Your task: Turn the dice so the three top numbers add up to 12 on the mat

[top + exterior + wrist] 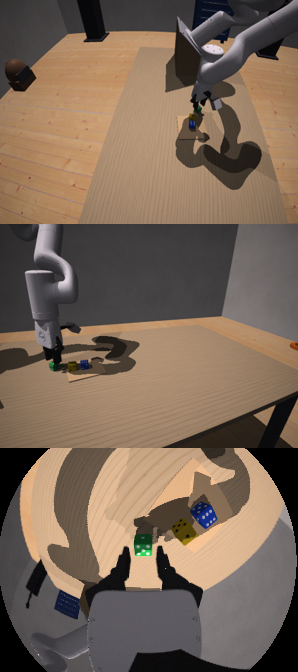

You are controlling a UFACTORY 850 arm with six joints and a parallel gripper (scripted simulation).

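Right now my hand is 4 cm above the green die. From my hand the other things lie so: yellow die 7 cm ahead, 3 cm to the right, 4 cm below; then tan mat 11 cm ahead, 3 cm to the right, 5 cm below; then blue die 11 cm ahead, 3 cm to the right, 4 cm below.
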